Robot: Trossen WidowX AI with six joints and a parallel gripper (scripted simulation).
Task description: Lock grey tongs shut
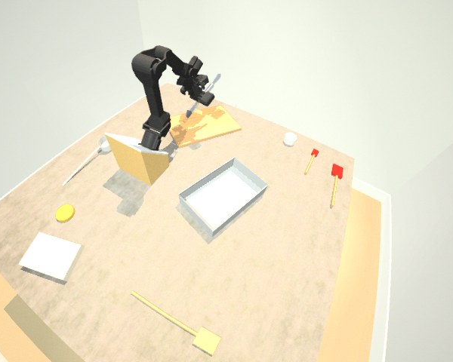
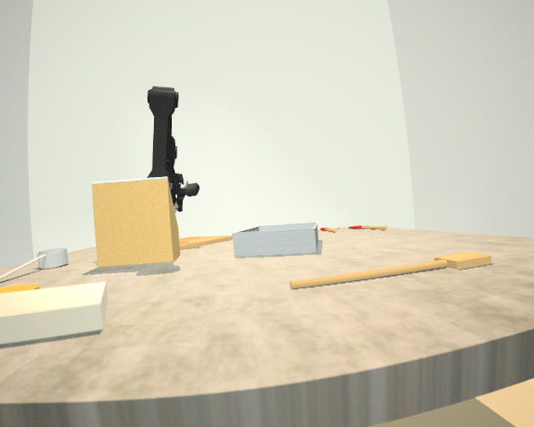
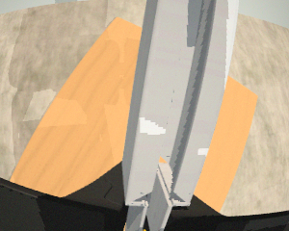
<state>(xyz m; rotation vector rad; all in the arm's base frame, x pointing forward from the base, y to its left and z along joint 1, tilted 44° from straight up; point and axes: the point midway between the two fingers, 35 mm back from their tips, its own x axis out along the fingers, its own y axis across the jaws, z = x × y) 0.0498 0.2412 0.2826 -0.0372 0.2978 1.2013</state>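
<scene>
The wooden board lies 120 mm below my gripper tip and 10 mm to the right of it. The rest, counted from my gripper tip: roasting tin 400 mm to the right, 280 mm ahead, 100 mm below; then white slab 880 mm to the right, 170 mm behind, 120 mm below.
</scene>
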